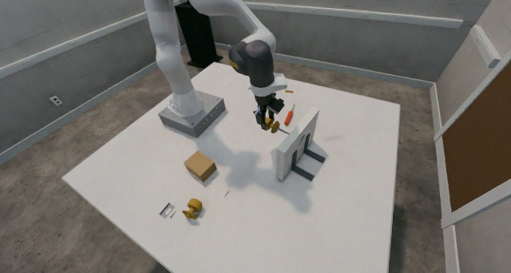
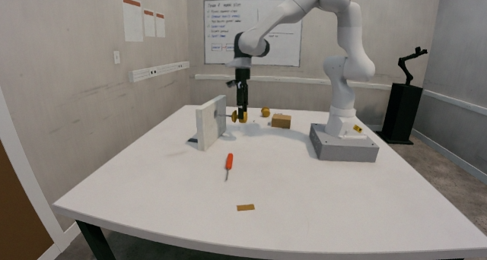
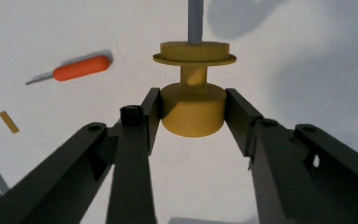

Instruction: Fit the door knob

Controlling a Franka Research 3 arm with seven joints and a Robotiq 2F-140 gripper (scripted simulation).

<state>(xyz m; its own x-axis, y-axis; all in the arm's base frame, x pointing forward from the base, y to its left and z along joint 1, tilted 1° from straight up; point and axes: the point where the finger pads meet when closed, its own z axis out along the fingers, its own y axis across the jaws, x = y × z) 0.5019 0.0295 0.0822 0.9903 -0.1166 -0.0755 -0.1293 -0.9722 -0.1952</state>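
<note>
Now: hand 160 mm short of the latch socket, 20 mm to the left of it and 20 mm above it. From my hand the other things lie so: cardboard box 290 mm to the right, 210 mm behind, 140 mm below; white wooden panel 160 mm ahead, 40 mm below, 20 mm to the right; orange screwdriver 270 mm to the left, 150 mm below, 20 mm ahead.
</note>
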